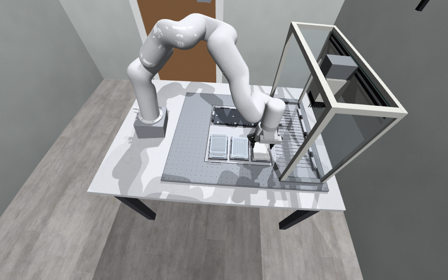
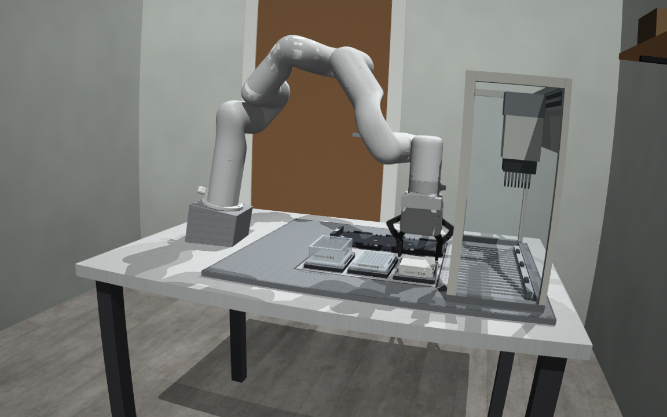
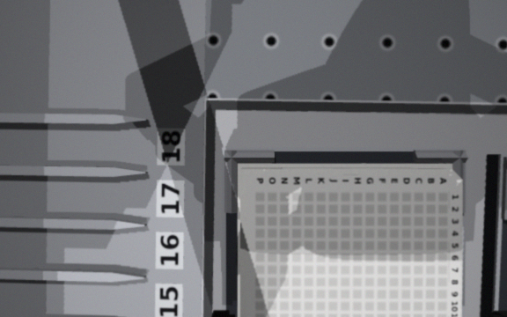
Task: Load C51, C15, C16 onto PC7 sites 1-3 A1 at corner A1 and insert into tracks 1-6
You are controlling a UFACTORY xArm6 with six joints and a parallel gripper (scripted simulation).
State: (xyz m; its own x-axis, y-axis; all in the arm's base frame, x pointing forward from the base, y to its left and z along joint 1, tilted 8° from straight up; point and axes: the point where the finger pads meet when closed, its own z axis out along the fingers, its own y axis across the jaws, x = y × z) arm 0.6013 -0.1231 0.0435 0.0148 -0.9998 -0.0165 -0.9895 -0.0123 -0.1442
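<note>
The nest S3 lies 4 cm below my hand. The rest, counted from my hand: front post: 20 cm above, 16 cm to the right, 9 cm ahead; then dark carrier PC7: 23 cm to the left, 11 cm behind, 3 cm below; then nest S2: 11 cm behind, 4 cm below.
</note>
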